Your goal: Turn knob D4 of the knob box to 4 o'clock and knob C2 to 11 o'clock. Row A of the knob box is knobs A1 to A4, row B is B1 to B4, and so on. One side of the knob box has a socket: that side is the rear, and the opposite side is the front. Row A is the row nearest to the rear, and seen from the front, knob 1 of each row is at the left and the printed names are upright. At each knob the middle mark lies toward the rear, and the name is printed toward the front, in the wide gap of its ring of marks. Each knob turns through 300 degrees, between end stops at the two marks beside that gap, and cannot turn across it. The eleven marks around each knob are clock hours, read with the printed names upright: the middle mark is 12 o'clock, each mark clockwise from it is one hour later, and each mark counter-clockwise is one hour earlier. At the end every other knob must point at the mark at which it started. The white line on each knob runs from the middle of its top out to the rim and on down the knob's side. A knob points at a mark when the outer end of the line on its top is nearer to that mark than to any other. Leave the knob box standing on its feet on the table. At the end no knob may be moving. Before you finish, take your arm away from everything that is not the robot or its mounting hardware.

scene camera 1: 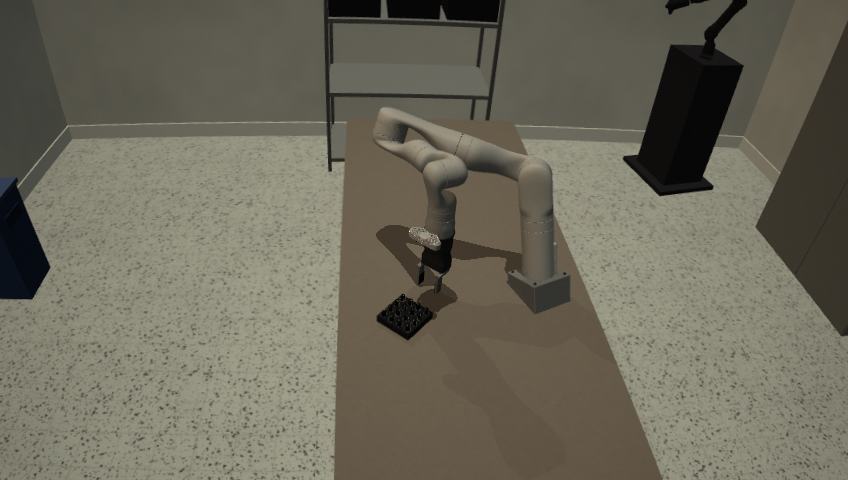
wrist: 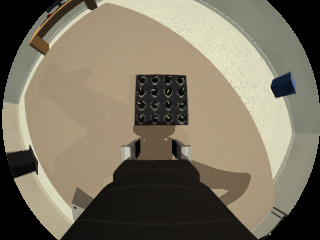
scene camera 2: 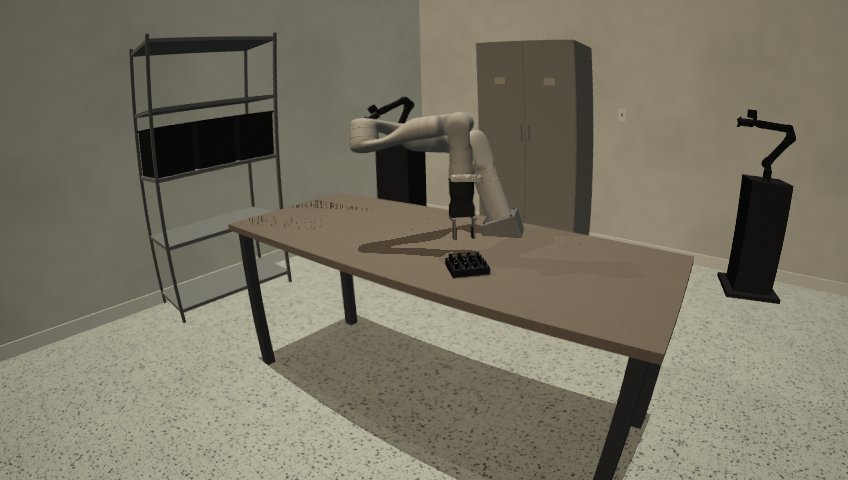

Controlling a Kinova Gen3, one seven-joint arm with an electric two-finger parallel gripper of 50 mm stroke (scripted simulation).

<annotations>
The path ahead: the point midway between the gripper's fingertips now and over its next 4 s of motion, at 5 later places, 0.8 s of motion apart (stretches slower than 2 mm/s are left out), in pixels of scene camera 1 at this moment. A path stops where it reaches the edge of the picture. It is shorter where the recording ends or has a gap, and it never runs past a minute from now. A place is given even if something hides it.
My gripper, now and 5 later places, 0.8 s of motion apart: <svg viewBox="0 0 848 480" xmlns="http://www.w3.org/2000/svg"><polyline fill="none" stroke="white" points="428,287 424,294 414,295 413,298 412,305 412,308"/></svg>
</annotations>
